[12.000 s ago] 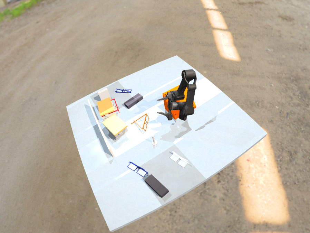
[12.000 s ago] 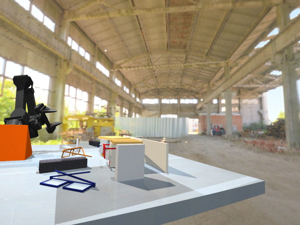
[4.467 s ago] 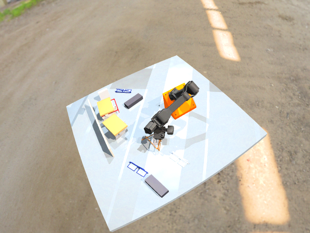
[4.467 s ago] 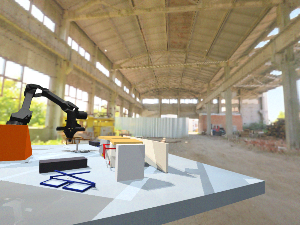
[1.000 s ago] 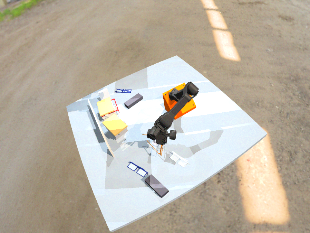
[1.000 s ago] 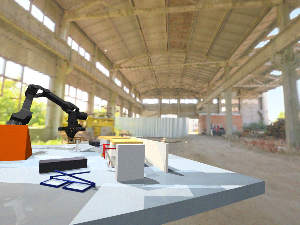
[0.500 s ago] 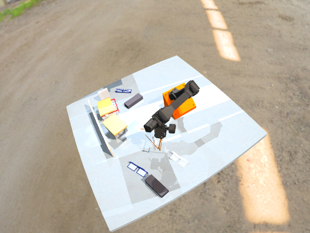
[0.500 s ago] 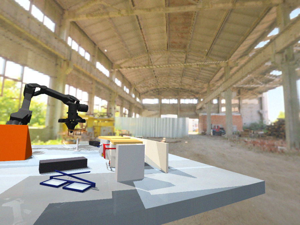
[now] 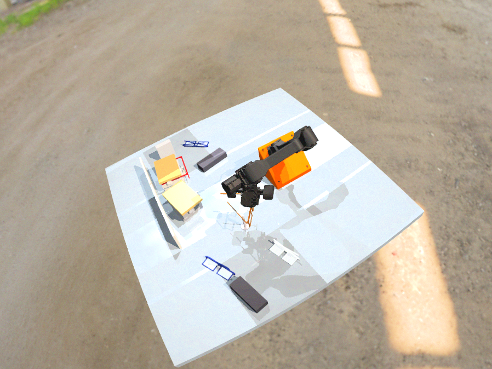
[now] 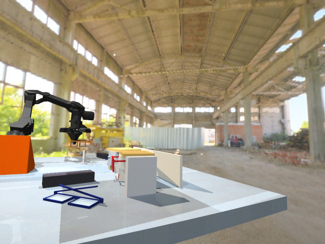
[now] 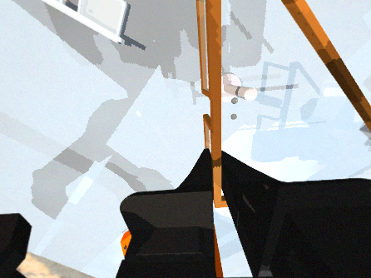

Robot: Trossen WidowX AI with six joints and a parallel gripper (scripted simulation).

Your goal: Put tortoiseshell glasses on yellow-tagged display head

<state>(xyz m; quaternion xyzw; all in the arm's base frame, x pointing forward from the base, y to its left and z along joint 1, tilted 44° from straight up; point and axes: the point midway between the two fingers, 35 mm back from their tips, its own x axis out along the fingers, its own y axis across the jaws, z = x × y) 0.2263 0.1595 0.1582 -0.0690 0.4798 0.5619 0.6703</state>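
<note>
My gripper tip is 60 mm short of the white peg stand, 10 mm to the right of it and 100 mm above it. From my gripper tip the other things lie so: cream board (390 mm ahead, 320 mm to the right, 70 mm below); then white block (250 mm ahead, 650 mm to the right, 60 mm below); then display head (260 mm ahead, 440 mm to the right, 60 mm below).
</note>
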